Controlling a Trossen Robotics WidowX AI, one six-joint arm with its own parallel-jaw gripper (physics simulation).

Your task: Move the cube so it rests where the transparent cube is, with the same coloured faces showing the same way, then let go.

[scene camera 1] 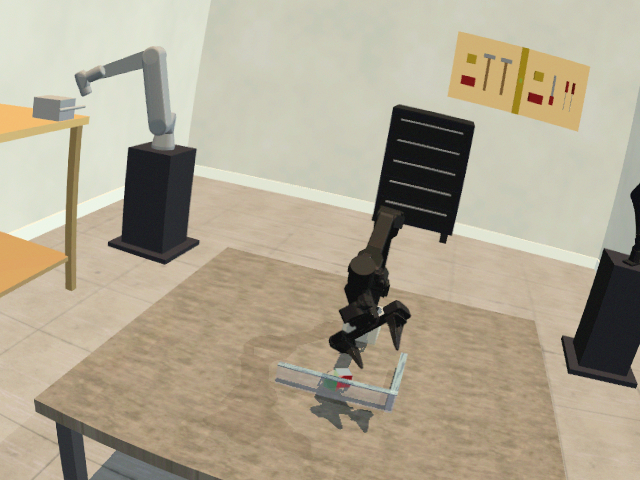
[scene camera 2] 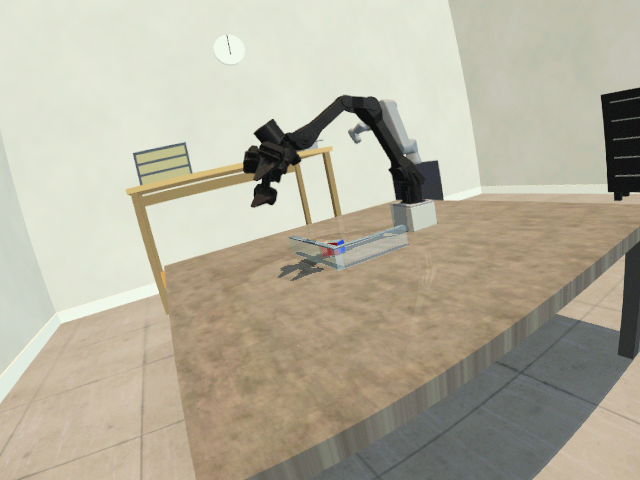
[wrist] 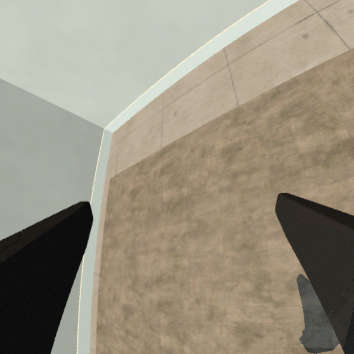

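Pixels of known places: gripper, fingertip midpoint: [scene camera 1: 379, 359] [scene camera 2: 253, 194] [wrist: 185, 206]; arm's base, link origin: [scene camera 2: 412, 201].
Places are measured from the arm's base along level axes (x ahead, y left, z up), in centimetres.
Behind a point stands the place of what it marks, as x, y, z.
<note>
A small cube [scene camera 1: 344, 380] @(40.9, 3.7, -2.9) [scene camera 2: 328, 249] @(41.3, 14.9, -3.5) sits on the table inside the corner of two low clear walls. It shows a pale top with green and red sides in scene view 1, and red and blue sides in scene view 2. It is partly seen through the walls. I cannot make out the transparent cube as a separate shape; whether it overlaps the coloured one is unclear. My gripper [scene camera 1: 378, 357] @(56.9, 12.4, 14.7) [scene camera 2: 255, 192] @(56.9, 12.4, 14.7) [wrist: 185, 206] @(56.9, 12.4, 14.7) is open and empty, well above the table and apart from the cube. The cube does not show in the wrist view.
The clear walls [scene camera 1: 305, 378] @(42.3, -6.1, -4.8) [scene camera 2: 374, 248] @(29.1, 17.4, -6.4) form an L on the wooden table [scene camera 1: 180, 361] @(48.0, -39.9, -9.0) [scene camera 2: 310, 361] @(63.5, 52.7, -8.9) [wrist: 200, 250] @(57.1, 29.9, -9.0). The arm's pale base block [scene camera 2: 423, 217] @(0.6, 5.3, -5.2) stands behind them. The far table edge shows in the wrist view.
</note>
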